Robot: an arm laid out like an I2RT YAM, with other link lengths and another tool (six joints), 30 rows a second.
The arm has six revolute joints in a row. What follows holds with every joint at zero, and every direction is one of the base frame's.
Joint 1 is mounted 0.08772 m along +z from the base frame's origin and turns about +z.
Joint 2 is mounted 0.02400 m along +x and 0.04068 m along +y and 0.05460 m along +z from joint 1 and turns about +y.
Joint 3 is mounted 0.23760 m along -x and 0.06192 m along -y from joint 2 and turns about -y.
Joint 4 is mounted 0.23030 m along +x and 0.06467 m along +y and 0.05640 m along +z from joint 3 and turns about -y.
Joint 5 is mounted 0.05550 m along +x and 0.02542 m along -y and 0.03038 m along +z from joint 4 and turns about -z.
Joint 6 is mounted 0.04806 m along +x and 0.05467 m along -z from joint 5 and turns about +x.
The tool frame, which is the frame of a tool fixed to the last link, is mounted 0.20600 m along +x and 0.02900 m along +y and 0.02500 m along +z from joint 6; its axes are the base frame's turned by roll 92.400, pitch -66.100 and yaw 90.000 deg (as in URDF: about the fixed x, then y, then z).
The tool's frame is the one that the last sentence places.
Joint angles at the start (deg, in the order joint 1, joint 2, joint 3, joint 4, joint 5, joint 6):
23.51 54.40 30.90 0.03 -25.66 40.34
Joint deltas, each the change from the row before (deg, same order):
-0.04 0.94 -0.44 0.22 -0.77 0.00
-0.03 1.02 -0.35 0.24 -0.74 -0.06
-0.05 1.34 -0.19 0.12 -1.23 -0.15
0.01 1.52 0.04 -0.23 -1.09 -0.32
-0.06 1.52 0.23 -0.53 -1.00 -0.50
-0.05 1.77 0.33 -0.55 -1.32 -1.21
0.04 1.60 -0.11 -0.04 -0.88 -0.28
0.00 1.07 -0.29 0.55 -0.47 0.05
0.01 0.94 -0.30 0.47 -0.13 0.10
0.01 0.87 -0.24 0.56 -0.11 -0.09
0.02 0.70 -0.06 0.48 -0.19 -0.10
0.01 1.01 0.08 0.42 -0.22 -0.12
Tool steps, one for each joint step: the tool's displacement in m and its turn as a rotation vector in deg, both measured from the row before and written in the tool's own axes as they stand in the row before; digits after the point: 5 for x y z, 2 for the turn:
-0.00801 0.00082 0.00302 0.41 -1.18 0.57
-0.00750 0.00080 0.00312 0.40 -1.14 0.51
-0.00875 -0.00055 0.00379 0.79 -1.50 0.59
-0.00924 -0.00005 0.00414 0.64 -1.72 0.58
-0.00864 0.00052 0.00387 0.49 -1.74 0.51
-0.00950 -0.00088 0.00442 0.80 -1.96 -0.08
-0.00946 0.00098 0.00440 0.52 -1.64 0.70
-0.00521 0.00139 0.00302 0.29 -0.75 0.52
-0.00473 0.00256 0.00266 -0.02 -0.64 0.54
-0.00356 0.00205 0.00240 0.00 -0.47 0.23
-0.00181 0.00072 0.00184 0.14 -0.28 0.06
-0.00234 0.00129 0.00250 0.12 -0.46 0.18

